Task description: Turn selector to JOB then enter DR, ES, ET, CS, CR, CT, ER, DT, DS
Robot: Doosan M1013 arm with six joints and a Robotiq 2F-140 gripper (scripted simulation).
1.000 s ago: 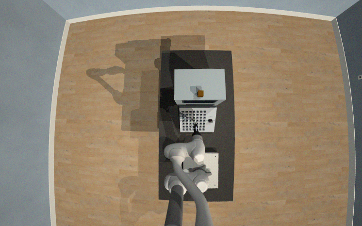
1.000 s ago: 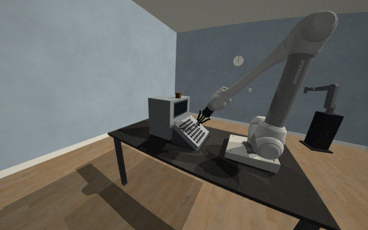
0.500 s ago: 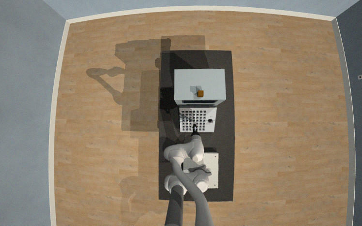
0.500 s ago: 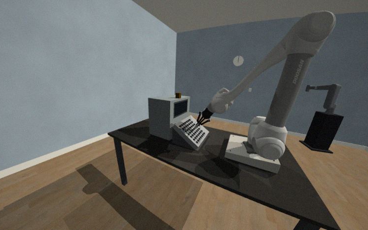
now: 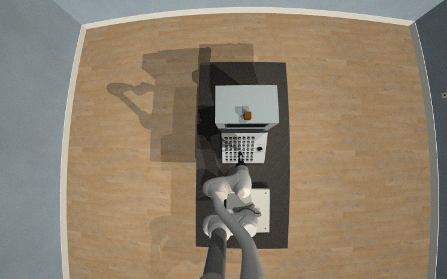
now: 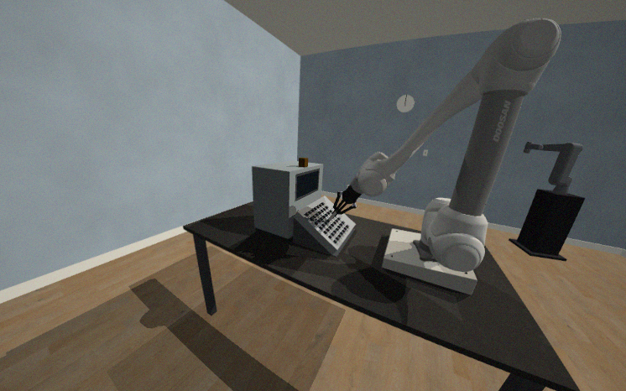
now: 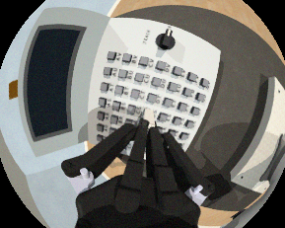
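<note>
Right now my hand is 30 mm to the right of the key and 60 mm above it. Round my hand: sloped keypad: 40 mm ahead, 60 mm to the right, 80 mm below; then black selector knob: 10 mm behind, 170 mm to the right, 30 mm below.
</note>
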